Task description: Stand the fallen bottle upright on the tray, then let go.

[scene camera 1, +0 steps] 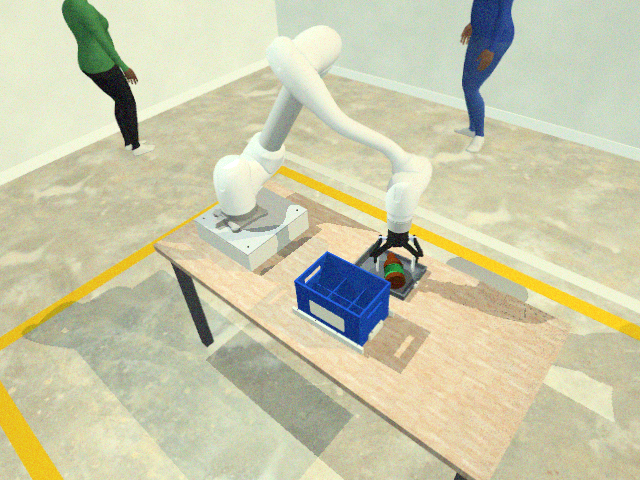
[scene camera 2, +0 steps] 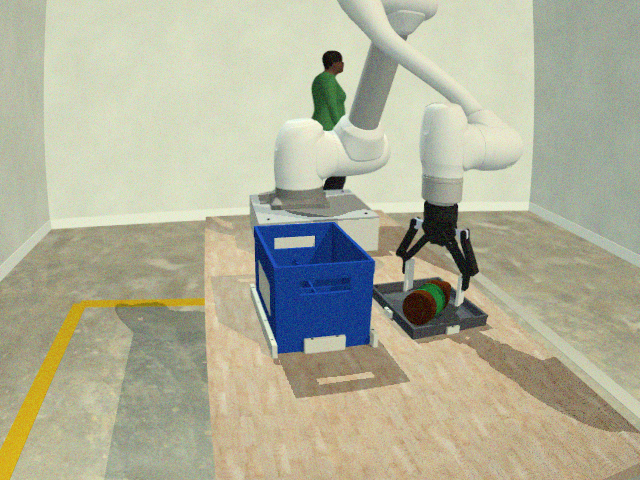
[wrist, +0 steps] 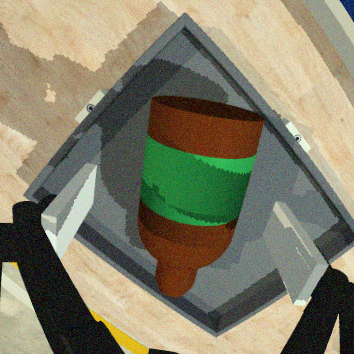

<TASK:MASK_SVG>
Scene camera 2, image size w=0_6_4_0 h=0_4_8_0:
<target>gripper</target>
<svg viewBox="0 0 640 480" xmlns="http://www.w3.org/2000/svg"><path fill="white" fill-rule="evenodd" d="M425 201L424 221L420 220L419 217L410 220L409 229L396 251L396 256L401 257L403 260L402 273L405 274L403 291L413 288L415 258L412 257L429 241L431 244L445 246L461 272L458 276L455 306L458 307L463 303L464 293L469 288L470 276L473 277L479 272L470 242L470 230L468 228L464 230L457 228L458 204L454 204L454 206L438 206ZM456 235L458 235L458 238L460 239L464 256L458 247L458 243L455 239ZM422 226L425 234L406 252L418 229Z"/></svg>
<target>brown bottle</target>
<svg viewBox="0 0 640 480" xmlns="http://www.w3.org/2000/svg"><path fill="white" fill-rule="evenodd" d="M449 282L431 280L409 294L403 302L403 313L407 320L415 325L424 325L440 313L450 300L451 285Z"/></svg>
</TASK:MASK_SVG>
